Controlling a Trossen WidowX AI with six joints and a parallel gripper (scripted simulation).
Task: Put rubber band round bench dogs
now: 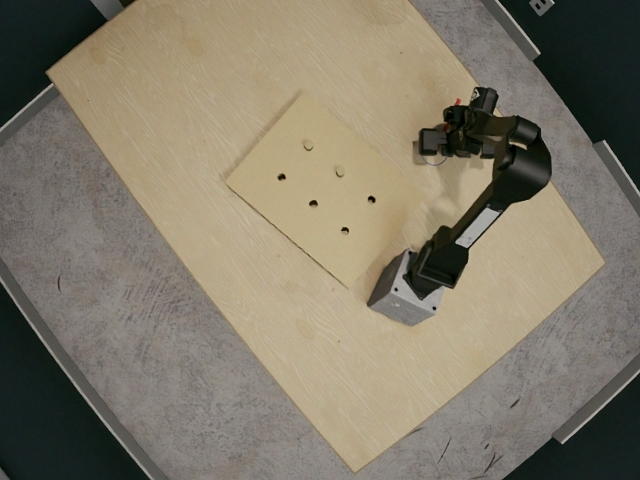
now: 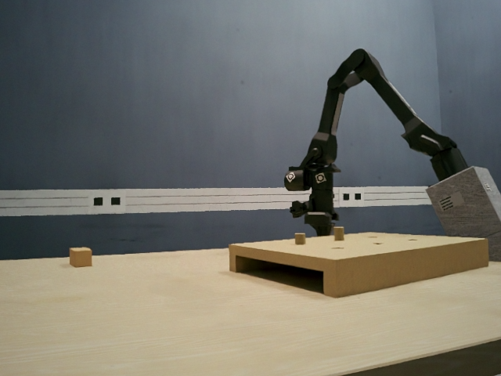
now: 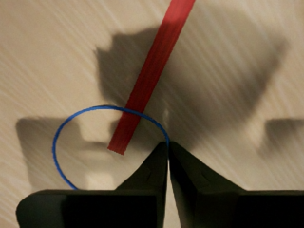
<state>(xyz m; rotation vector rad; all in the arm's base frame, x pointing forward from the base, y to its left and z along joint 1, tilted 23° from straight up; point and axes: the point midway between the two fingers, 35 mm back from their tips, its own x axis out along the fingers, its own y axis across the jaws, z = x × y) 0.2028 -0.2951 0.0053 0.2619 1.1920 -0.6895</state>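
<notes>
Right now the red strip is 5 cm ahead of my hand, 4 cm to the right of it and 3 cm below it. From my hand the other things lie so: wooden board (10 cm ahead, 31 cm to the left); small wooden cube (59 cm ahead, 1 cm to the right, 2 cm below).
</notes>
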